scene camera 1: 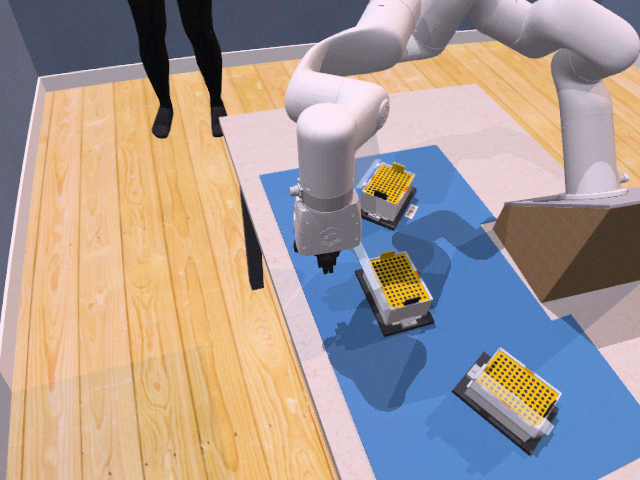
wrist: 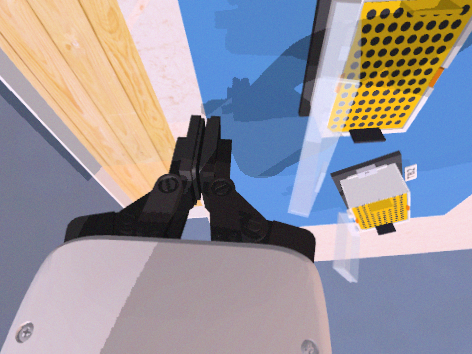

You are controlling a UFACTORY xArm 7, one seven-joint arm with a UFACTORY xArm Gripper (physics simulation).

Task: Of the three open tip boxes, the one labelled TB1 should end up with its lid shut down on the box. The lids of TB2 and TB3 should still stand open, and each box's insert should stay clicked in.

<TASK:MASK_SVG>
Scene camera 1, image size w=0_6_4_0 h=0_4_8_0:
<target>gripper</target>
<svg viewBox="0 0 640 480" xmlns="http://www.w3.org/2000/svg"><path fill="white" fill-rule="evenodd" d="M354 187L351 202L346 207L334 212L316 211L300 202L301 198L299 196L295 199L293 215L294 251L304 256L316 256L318 267L323 269L324 274L328 272L333 273L336 257L339 256L342 250L355 248L361 242L361 208L359 197Z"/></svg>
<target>yellow insert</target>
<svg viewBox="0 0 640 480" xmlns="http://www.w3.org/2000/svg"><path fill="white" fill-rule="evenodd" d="M499 351L484 372L518 396L543 418L547 416L557 400L555 399L558 394Z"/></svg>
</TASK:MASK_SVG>
